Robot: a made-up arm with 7 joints.
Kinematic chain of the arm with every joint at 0, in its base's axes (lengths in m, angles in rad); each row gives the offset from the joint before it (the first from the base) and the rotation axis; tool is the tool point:
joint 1: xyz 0 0 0.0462 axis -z
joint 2: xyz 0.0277 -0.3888 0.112 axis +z
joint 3: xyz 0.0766 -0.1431 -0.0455 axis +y
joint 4: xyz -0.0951 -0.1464 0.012 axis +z
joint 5: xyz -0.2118 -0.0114 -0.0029 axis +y
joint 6: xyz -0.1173 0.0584 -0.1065 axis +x
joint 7: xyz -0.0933 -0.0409 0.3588 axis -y
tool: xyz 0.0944 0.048 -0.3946
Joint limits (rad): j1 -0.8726..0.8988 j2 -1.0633..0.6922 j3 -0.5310..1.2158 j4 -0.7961..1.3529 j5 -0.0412..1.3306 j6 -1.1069..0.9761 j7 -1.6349..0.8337
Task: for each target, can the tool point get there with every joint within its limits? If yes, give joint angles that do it. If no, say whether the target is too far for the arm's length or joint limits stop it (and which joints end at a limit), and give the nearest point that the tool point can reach.
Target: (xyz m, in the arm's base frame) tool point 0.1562 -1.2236 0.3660
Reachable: yes | joints -0.0642 0.4560 -0.1020 1.1539 0.8688 -0.1614 -0.8408
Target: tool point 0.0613 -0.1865 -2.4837
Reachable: no: too far | nearest point -0.2921 -0.2676 -0.3747 | short by 2.140 m
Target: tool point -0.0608 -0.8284 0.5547
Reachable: yes | joints -0.1493 0.4252 0.4171 0.0856 1.0627 -0.6245 -0.5145
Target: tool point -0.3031 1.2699 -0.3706
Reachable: no: joint limits stop it (at a limit: joint 1, joint 2, joint 6, joint 7) | nearest point -0.4053 0.6848 -0.1823 | short by 0.623 m
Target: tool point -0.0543 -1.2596 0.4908
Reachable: yes | joints -0.4030 -0.4376 0.5034 1.0727 0.3757 0.5982 -1.1583
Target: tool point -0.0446 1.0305 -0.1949
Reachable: no: joint limits stop it (at a limit: joint 1, joint 2, joint 6, joint 7) | nearest point -0.2091 0.6490 -0.1013 | short by 0.426 m
